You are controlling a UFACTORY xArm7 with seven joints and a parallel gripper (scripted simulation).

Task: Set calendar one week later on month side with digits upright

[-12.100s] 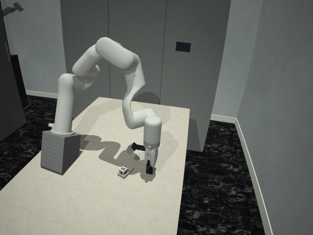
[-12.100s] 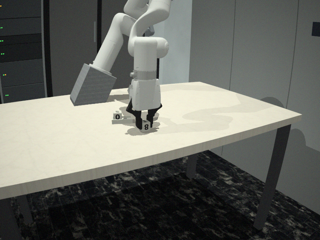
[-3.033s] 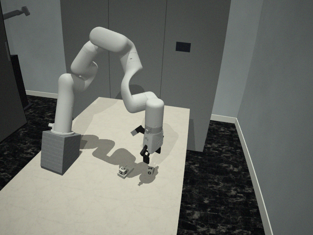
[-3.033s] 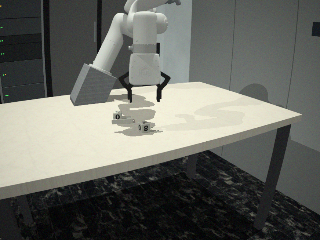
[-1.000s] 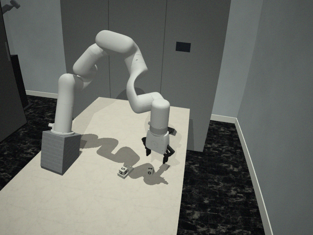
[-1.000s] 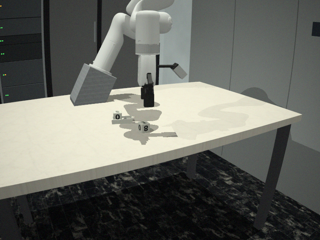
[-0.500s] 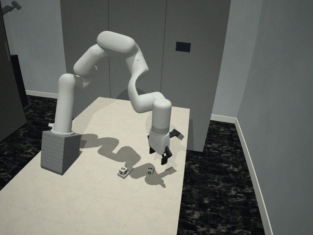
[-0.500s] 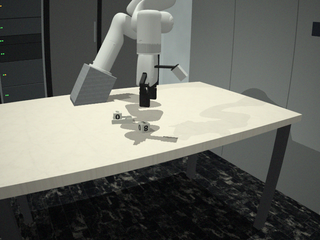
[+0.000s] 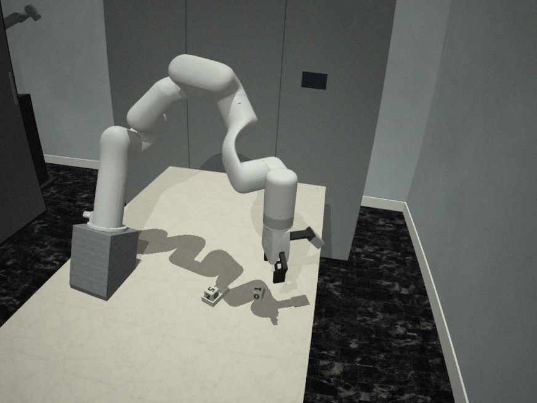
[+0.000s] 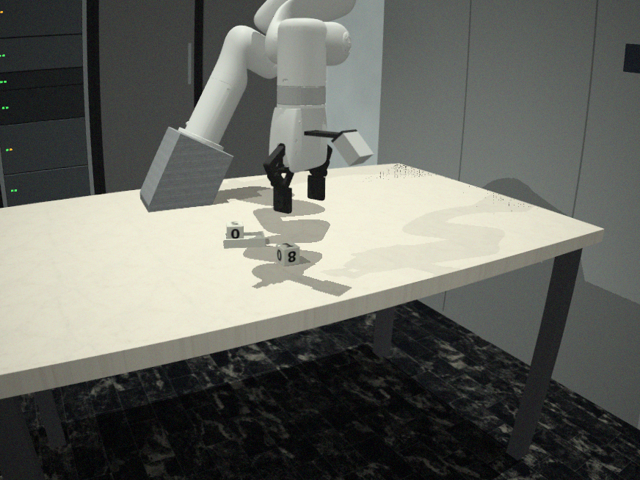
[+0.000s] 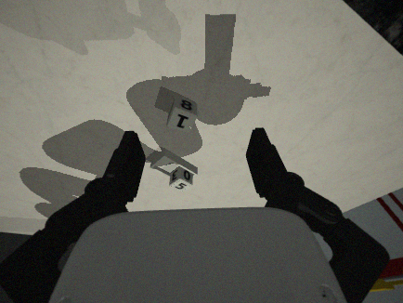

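Now: hand 4 cm past the digit cube, 1 cm to the right of it and 11 cm above it. The rest, counted from my hand: tray 17 cm behind, 1 cm to the right, 11 cm below.
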